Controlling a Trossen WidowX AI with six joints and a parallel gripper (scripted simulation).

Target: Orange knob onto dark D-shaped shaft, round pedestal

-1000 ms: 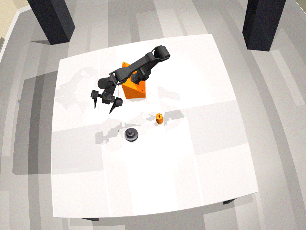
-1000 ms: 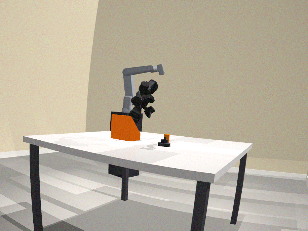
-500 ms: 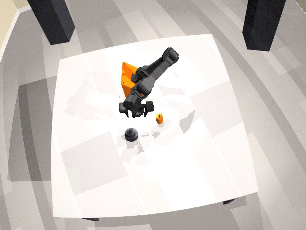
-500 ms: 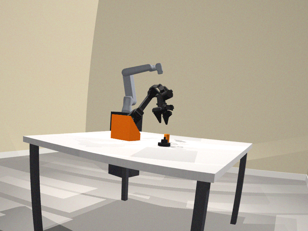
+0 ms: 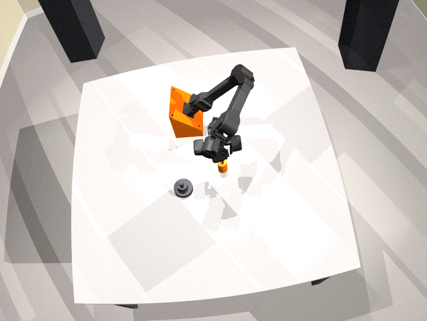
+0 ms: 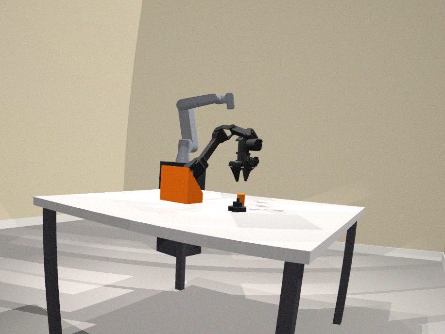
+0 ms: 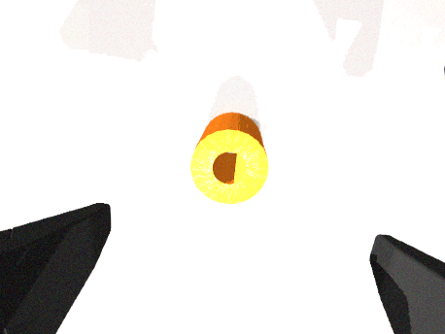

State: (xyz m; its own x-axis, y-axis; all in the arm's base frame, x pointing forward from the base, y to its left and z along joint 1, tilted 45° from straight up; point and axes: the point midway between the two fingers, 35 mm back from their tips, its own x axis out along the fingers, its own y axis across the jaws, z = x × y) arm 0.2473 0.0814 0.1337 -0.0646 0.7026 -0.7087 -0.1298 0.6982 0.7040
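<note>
The orange knob is 1 cm to the left of my gripper tip and 9 cm below it. Round my gripper tip: dark round pedestal: 10 cm ahead, 16 cm to the right, 9 cm below.
</note>
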